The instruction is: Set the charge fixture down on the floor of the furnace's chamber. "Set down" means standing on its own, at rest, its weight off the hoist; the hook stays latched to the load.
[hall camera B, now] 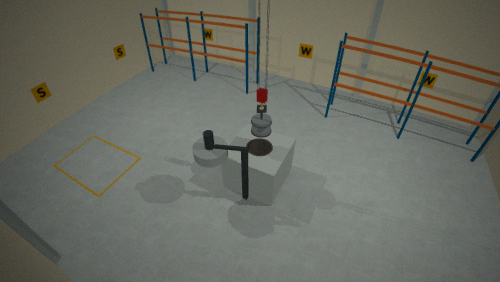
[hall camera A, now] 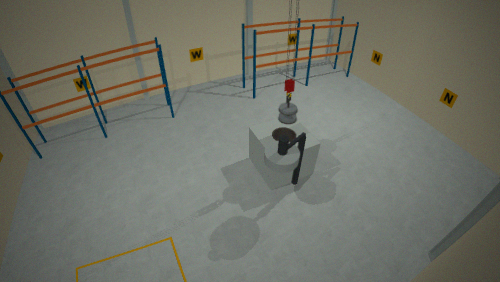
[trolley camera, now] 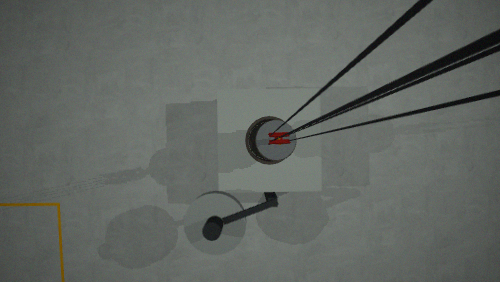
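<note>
The charge fixture (hall camera A: pixel 287 114) (hall camera B: pixel 261 125) (trolley camera: pixel 275 153), a grey spool shape with two round flanges, hangs upright above the furnace (hall camera A: pixel 272 176) (hall camera B: pixel 281 170) (trolley camera: pixel 300 175). My hook (hall camera A: pixel 288 97) (hall camera B: pixel 261 106) (trolley camera: pixel 279 138) is latched to its top, under the red hook block (hall camera A: pixel 289 85) (hall camera B: pixel 262 95). The dark round chamber mouth (hall camera A: pixel 284 134) (hall camera B: pixel 259 147) (trolley camera: pixel 252 142) is open in the furnace top. The fixture is clear above it in both hall views. In the trolley view it covers most of the mouth, with a dark crescent showing at the left. The chamber floor is hidden.
A round grey lid (hall camera A: pixel 281 159) (hall camera B: pixel 210 157) (trolley camera: pixel 200 241) hangs beside the furnace from a black swing arm (hall camera A: pixel 301 150) (hall camera B: pixel 245 175) (trolley camera: pixel 250 211), whose post stands close to the furnace. Blue and orange racks (hall camera A: pixel 254 65) (hall camera B: pixel 247 60) stand along the W wall. A yellow outline (hall camera A: pixel 125 253) (hall camera B: pixel 117 177) (trolley camera: pixel 30 204) marks the floor.
</note>
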